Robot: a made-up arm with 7 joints. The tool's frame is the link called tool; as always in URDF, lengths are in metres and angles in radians. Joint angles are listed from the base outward.
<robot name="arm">
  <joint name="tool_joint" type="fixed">
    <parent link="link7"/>
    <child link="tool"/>
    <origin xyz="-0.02 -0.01 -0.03" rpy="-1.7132 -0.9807 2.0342"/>
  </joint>
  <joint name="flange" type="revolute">
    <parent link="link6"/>
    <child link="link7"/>
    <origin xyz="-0.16 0.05 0.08" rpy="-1.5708 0 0"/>
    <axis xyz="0 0 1"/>
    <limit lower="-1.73" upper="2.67"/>
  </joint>
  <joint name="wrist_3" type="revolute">
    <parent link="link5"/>
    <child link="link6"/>
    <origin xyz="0.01 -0.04 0.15" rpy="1.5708 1.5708 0"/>
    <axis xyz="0 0 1"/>
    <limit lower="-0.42" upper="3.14"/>
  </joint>
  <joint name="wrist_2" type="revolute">
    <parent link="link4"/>
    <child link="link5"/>
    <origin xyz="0.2 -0.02 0.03" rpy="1.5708 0 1.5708"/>
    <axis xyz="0 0 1"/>
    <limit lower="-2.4" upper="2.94"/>
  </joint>
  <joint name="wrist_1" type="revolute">
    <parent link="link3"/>
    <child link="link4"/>
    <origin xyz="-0.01 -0.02 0.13" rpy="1.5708 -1.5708 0"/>
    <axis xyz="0 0 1"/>
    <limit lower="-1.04" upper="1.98"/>
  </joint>
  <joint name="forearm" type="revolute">
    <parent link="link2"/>
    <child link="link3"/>
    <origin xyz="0.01 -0.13 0.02" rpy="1.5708 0 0"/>
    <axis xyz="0 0 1"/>
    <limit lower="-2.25" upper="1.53"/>
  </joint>
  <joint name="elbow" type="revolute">
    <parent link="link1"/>
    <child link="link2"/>
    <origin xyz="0.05 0.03 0.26" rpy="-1.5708 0 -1.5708"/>
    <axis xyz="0 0 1"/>
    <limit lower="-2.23" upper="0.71"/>
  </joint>
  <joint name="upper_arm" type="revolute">
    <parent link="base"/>
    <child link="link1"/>
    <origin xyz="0.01 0.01 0.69" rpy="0 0 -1.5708"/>
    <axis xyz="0 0 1"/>
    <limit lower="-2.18" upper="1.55"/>
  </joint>
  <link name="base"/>
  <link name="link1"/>
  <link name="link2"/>
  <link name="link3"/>
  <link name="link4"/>
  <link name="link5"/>
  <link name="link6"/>
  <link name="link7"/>
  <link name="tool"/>
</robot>
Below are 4 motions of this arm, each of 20 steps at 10 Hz.
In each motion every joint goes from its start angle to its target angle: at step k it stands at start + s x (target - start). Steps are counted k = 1, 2, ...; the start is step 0. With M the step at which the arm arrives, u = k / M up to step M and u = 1 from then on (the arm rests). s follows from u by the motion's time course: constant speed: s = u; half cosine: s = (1 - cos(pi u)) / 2; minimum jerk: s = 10 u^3 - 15 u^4 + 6 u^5.
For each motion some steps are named. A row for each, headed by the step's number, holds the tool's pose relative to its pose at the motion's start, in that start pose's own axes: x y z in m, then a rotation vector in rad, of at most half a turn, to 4 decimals.
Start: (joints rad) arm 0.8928 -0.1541 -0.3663 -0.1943 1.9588 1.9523 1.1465
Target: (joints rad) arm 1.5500 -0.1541 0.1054 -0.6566 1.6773 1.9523 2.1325
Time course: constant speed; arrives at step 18
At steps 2, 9, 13, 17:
2: -0.0129 -0.0191 -0.0088 0.1904 -0.1035 -0.0210
9: -0.0386 -0.0560 -0.0546 0.8643 -0.4527 -0.0481
13: -0.0389 -0.0555 -0.0793 1.2544 -0.6332 -0.0292
17: -0.0315 -0.0415 -0.0932 1.6479 -0.7897 0.0185

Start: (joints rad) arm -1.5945 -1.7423 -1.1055 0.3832 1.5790 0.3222 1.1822
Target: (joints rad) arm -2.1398 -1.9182 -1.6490 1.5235 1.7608 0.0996 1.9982
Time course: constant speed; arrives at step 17
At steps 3, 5, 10, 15, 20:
3: -0.0556 -0.0266 0.1757 0.2831 -0.3321 -0.0162
5: -0.1141 -0.0563 0.2786 0.4797 -0.5469 -0.0098
10: -0.3119 -0.1647 0.4626 0.9919 -1.0549 0.0679
15: -0.5371 -0.3008 0.5234 1.5235 -1.5061 0.2453
20: -0.6221 -0.3565 0.5137 1.7388 -1.6640 0.3504

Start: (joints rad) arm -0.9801 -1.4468 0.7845 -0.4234 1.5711 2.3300 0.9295
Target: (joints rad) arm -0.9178 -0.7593 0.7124 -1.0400 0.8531 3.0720 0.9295
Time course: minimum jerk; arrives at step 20
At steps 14, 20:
14: -0.1646 0.1155 -0.3248 0.9437 0.0535 0.6172
20: -0.1896 0.1577 -0.3655 1.1360 -0.0678 0.7578

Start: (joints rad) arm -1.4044 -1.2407 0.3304 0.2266 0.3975 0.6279 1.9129
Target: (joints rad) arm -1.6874 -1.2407 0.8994 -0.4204 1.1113 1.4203 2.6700
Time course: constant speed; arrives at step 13
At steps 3, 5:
3: -0.0569 0.0664 0.0082 0.5086 0.1694 0.0578
5: -0.0958 0.1074 0.0258 0.8545 0.2848 0.0625

